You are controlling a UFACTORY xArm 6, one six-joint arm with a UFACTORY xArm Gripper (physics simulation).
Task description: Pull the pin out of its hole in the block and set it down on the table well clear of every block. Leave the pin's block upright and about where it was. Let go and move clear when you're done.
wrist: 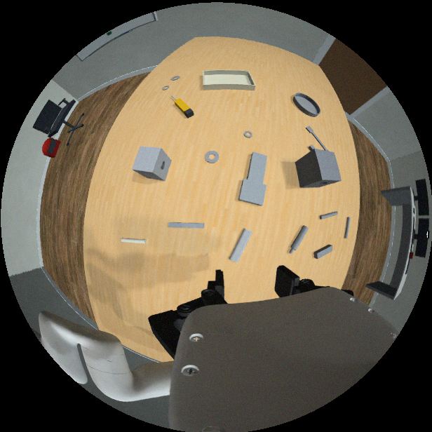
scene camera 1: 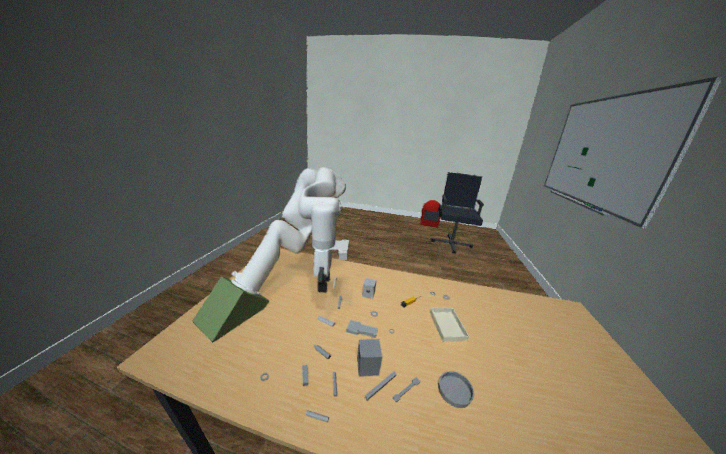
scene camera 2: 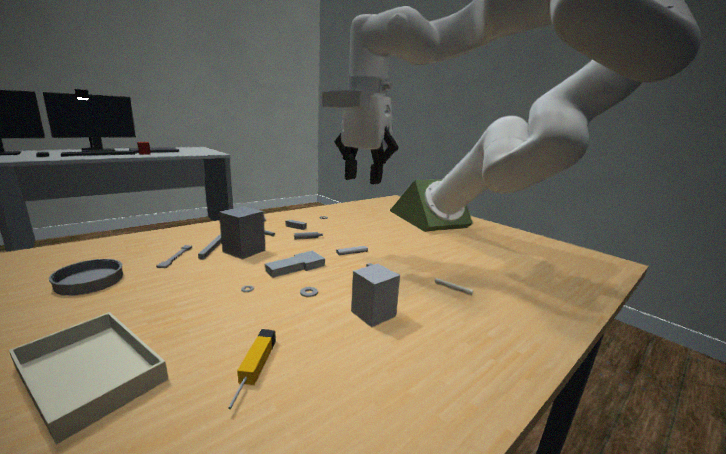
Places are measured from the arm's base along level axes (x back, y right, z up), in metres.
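Pixels of known places: gripper, fingertip midpoint: (scene camera 1: 324, 286) (scene camera 2: 362, 181); arm's base, link origin: (scene camera 1: 245, 288) (scene camera 2: 444, 201).
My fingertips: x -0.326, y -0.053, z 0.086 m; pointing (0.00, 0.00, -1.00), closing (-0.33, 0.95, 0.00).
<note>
Ahead of a thing's pixels: the offset from my fingertips to its middle. Level surfaces: height alone.
A light grey pin {dx -0.013, dy +0.009, dz -0.157 m} (scene camera 1: 326, 321) (scene camera 2: 351, 250) (wrist: 240, 245) lies flat on the table, apart from both blocks. A smaller grey block {dx -0.115, dy -0.213, dz -0.127 m} (scene camera 1: 368, 288) (scene camera 2: 374, 294) (wrist: 152, 162) stands upright, with an empty-looking hole in the side seen in the wrist view. A larger dark grey block {dx -0.220, dy +0.124, dz -0.117 m} (scene camera 1: 369, 357) (scene camera 2: 242, 231) (wrist: 318, 167) stands upright, with a small hole low on one side in the wrist view. My gripper (scene camera 1: 322, 287) (scene camera 2: 363, 178) (wrist: 249, 280) is partly open and empty, well above the table and apart from the pin.
On the table {dz -0.162 m} (scene camera 1: 535, 364) lie a stepped grey piece {dx -0.156, dy -0.005, dz -0.154 m} (scene camera 1: 361, 328) (wrist: 254, 180), a flat bar (wrist: 186, 225), a pale rod {dx +0.059, dy -0.222, dz -0.157 m} (scene camera 2: 453, 286) (wrist: 133, 241), washers and several small bars. A yellow screwdriver {dx -0.308, dy -0.241, dz -0.153 m} (scene camera 2: 255, 357), a cream tray {dx -0.465, dy -0.155, dz -0.150 m} (scene camera 2: 101, 412) and a round dish {dx -0.490, dy +0.108, dz -0.152 m} (scene camera 2: 86, 277) stand farther from the arm.
</note>
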